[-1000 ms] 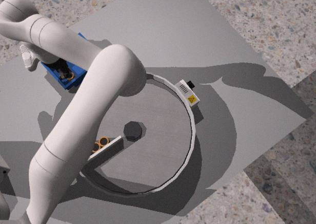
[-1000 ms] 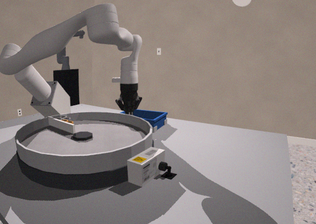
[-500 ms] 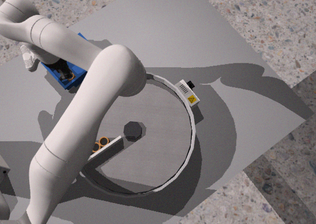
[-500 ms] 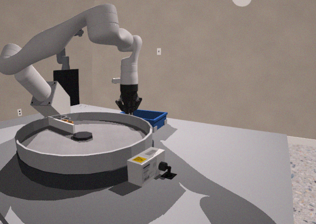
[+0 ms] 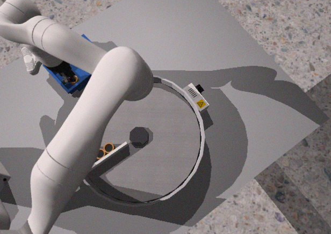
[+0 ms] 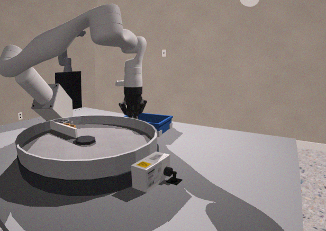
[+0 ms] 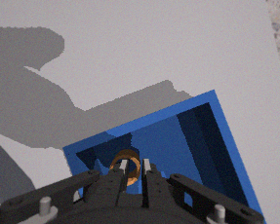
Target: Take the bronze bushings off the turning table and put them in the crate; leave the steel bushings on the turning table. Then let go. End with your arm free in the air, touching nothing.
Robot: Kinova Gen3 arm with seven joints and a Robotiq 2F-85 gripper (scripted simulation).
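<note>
Right now the blue crate is 40 mm ahead of my hand, 30 mm to the left of it and 10 mm below it. From my hand the other things lie so: round turning table 50 mm ahead, 340 mm to the right, 10 mm above.
</note>
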